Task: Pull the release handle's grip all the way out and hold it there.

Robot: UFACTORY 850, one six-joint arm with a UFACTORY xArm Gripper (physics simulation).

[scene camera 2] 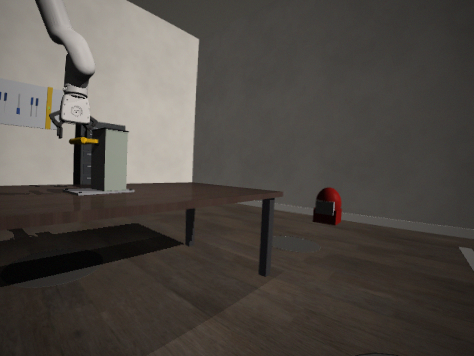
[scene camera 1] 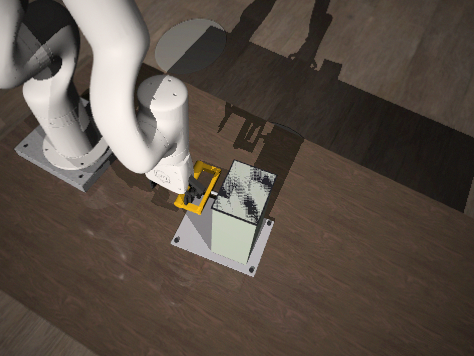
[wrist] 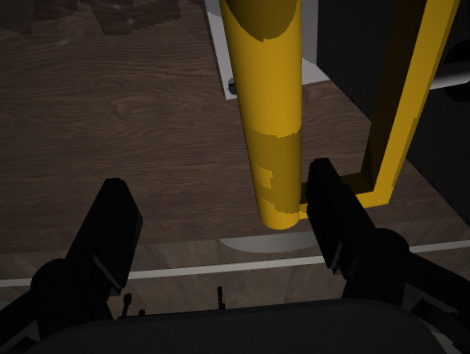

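Observation:
The yellow release handle is a rectangular loop. Its round grip bar (wrist: 270, 110) runs between my finger lines in the wrist view, nearer the right finger. The loop's rear bar (scene camera 1: 210, 191) (wrist: 412, 110) faces the pale green housing (scene camera 1: 232, 235) (scene camera 2: 116, 160). A short stretch of metal rod (scene camera 1: 214, 194) (wrist: 450, 79) shows between the loop and the housing. My gripper (scene camera 2: 75, 134) (wrist: 220, 190) is wide open and empty, pointing down at the handle, with its fingertips about at or slightly above handle height. The right finger overlaps the loop's opening; the left stands well outside the grip.
The housing stands on a light base plate (scene camera 1: 192, 242) (scene camera 2: 80, 191), bolted to the wooden table (scene camera 1: 350, 280). The arm's own base (scene camera 1: 65, 170) is at the left of scene camera 1. A tool board (scene camera 2: 25, 112) hangs on the wall, and a red object (scene camera 2: 328, 205) stands beyond the table.

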